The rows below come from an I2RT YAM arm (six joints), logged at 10 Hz.
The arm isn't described. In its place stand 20 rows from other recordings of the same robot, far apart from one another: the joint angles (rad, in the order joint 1, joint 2, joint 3, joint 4, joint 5, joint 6), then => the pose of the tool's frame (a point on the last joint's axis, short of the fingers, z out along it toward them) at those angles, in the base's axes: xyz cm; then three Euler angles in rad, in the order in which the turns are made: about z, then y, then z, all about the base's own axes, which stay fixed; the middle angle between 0 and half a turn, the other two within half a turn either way.
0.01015 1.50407 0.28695 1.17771 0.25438 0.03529 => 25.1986 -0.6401 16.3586 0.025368 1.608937 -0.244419
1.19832 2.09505 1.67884 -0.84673 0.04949 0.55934 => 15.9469 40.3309 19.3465 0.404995 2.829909 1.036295
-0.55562 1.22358 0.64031 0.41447 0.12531 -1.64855 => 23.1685 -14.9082 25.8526 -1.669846 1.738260 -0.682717
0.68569 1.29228 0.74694 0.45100 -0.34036 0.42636 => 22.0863 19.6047 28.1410 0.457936 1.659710 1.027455
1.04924 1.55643 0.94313 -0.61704 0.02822 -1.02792 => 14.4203 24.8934 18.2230 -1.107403 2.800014 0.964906
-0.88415 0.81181 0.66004 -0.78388 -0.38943 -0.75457 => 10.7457 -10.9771 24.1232 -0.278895 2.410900 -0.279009
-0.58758 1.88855 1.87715 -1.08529 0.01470 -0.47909 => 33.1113 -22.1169 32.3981 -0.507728 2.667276 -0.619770
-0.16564 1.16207 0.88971 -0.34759 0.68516 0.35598 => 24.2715 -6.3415 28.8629 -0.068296 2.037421 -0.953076
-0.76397 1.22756 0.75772 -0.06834 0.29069 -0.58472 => 18.7614 -19.3872 24.9267 -0.754175 2.084114 -1.099232
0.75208 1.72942 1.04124 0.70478 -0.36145 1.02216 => 28.0828 27.9951 26.6705 1.016289 1.555269 1.113576
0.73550 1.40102 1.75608 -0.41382 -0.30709 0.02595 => 20.9296 20.3900 50.8798 0.043731 1.626804 1.043088
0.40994 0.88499 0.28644 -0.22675 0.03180 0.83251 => 15.0273 6.4069 14.8824 0.798085 2.395549 0.363079
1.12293 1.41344 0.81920 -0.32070 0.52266 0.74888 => 13.6907 24.3934 20.3690 0.173400 2.327763 0.365973
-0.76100 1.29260 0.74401 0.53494 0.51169 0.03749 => 20.0057 -21.4597 28.9350 0.030806 1.582698 -1.272730
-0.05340 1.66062 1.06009 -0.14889 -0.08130 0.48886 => 35.9511 -1.6321 21.2914 0.564284 2.317147 0.057442
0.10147 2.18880 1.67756 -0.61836 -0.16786 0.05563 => 45.9599 5.2775 16.2479 0.395673 2.671512 0.479240
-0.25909 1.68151 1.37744 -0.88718 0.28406 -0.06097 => 32.7035 -9.7001 25.9304 -0.673434 2.671685 -0.926474
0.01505 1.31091 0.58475 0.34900 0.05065 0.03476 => 27.7043 0.2367 21.0473 0.014708 1.947448 -0.039422
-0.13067 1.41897 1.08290 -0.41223 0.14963 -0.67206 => 30.7836 -4.5808 27.6012 -0.809589 2.308772 -0.333554
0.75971 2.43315 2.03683 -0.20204 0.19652 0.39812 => 41.0544 38.0389 18.4696 0.265785 2.156092 0.523265
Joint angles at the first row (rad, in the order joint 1, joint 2, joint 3, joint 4, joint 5, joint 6):
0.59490 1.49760 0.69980 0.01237 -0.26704 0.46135
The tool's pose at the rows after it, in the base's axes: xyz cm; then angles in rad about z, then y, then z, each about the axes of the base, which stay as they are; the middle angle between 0 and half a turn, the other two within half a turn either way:
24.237 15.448 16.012 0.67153 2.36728 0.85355
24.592 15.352 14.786 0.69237 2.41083 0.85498
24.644 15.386 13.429 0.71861 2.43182 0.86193
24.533 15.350 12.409 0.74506 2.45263 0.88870
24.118 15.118 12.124 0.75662 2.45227 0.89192
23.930 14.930 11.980 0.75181 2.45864 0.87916
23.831 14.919 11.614 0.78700 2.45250 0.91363
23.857 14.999 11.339 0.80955 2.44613 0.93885
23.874 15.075 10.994 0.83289 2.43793 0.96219
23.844 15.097 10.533 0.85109 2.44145 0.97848
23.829 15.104 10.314 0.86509 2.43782 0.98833
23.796 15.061 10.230 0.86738 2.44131 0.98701
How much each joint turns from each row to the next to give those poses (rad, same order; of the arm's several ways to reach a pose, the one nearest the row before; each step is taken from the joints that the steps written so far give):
-0.05411 0.00304 -0.01402 -0.01883 0.05021 -0.01701
-0.00873 0.04798 0.00207 0.00090 0.00341 0.00381
0.00020 0.04401 -0.01599 0.03807 0.00086 0.01654
-0.00050 0.03054 -0.01236 0.01760 -0.01144 0.00010
0.00013 -0.00788 -0.02360 0.01550 -0.00199 0.00912
-0.00129 -0.00455 -0.01077 0.00200 0.00874 0.00314
-0.00146 0.01018 -0.00970 0.01926 -0.02357 0.00724
-0.00014 0.01257 -0.00270 0.01640 -0.01736 0.00331
-0.00004 0.01482 -0.00489 0.02269 -0.01689 0.00624
0.00017 0.01725 -0.00473 0.01486 -0.00860 0.00392
-0.00042 0.00819 -0.00419 0.01350 -0.00749 0.00648
-0.00052 0.00151 -0.00189 0.00019 0.00172 0.00198

